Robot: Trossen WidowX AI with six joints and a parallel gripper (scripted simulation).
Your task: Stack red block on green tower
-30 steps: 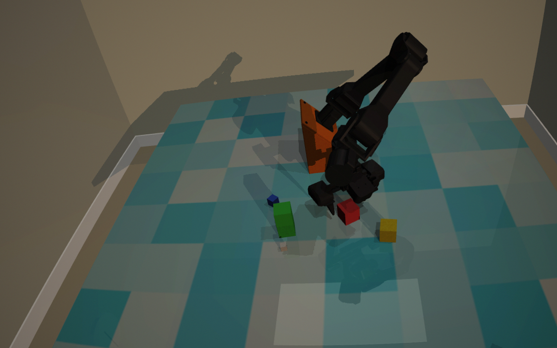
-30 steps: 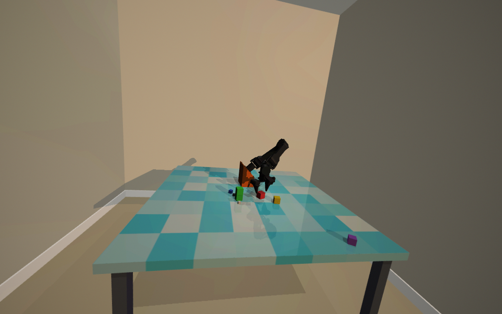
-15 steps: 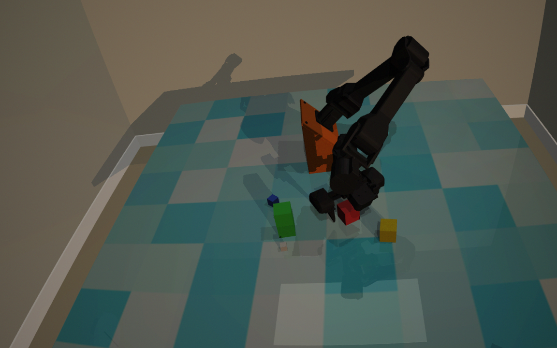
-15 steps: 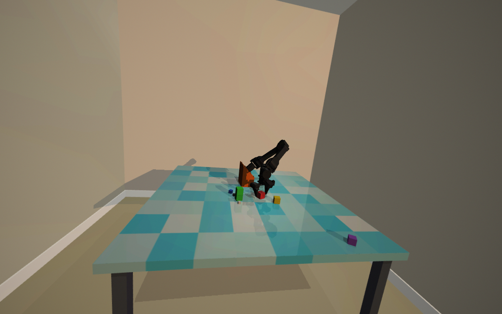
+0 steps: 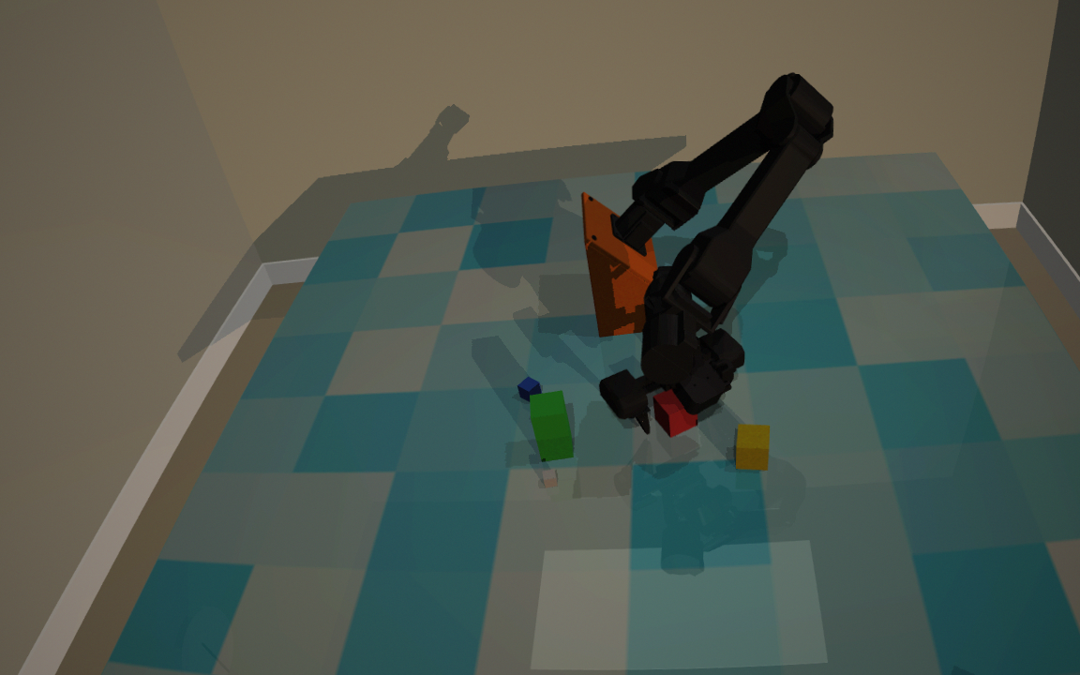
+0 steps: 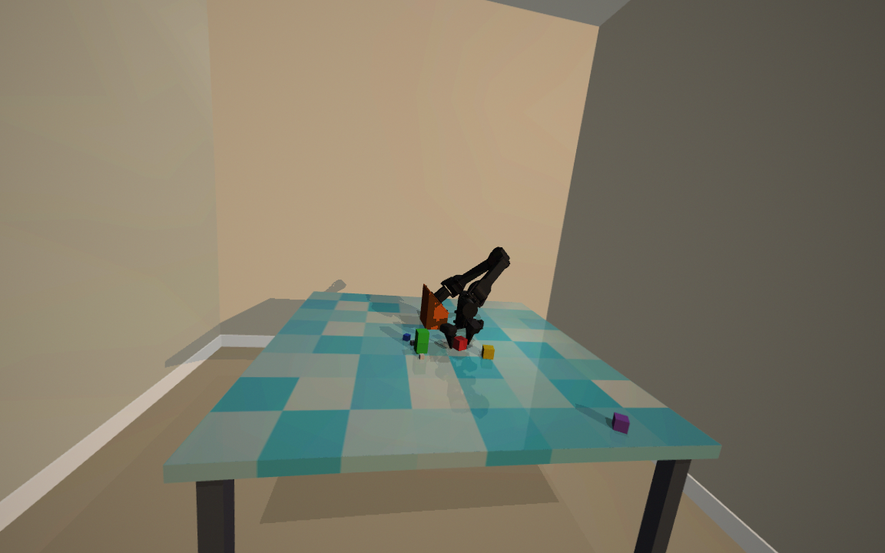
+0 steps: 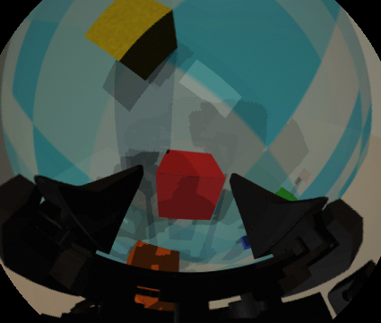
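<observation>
The yellow block lies 80 mm ahead of my gripper tip, 90 mm to the left of it and 10 mm above it. Round my gripper tip: purple cube 520 mm ahead, 290 mm to the left, 10 mm above; then small blue cube 90 mm behind, 200 mm to the right; then red block 10 mm above.
</observation>
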